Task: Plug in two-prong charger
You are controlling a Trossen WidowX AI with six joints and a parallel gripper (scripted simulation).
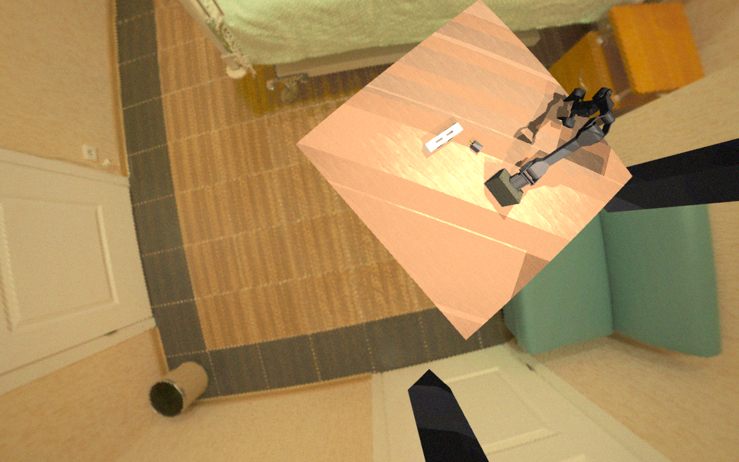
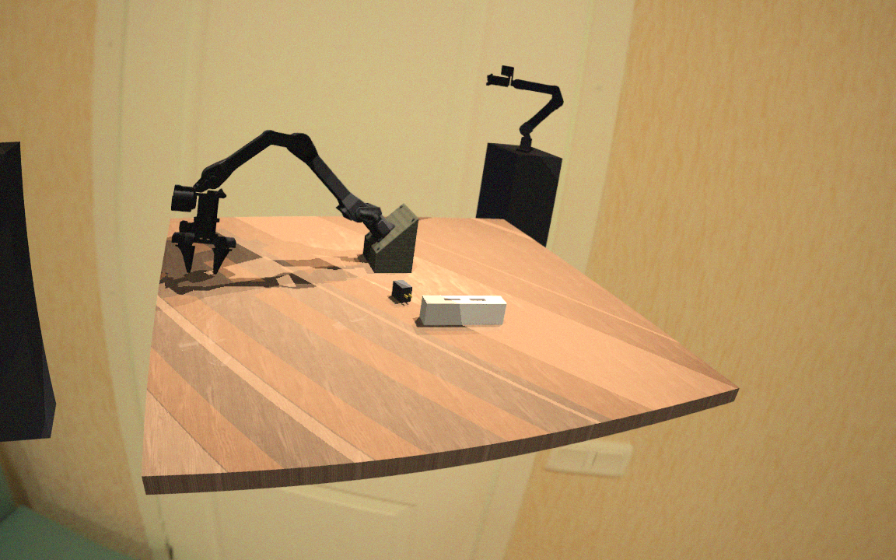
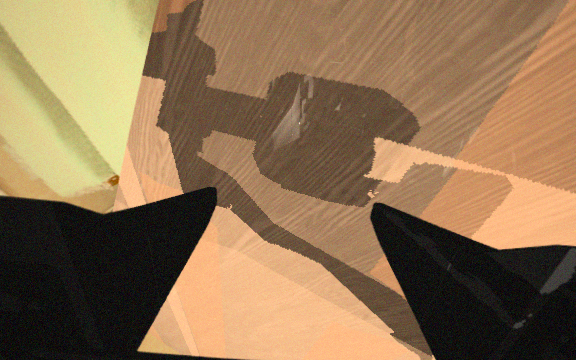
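My gripper tip is 50 cm to the right of the two-prong charger and 21 cm short of it.
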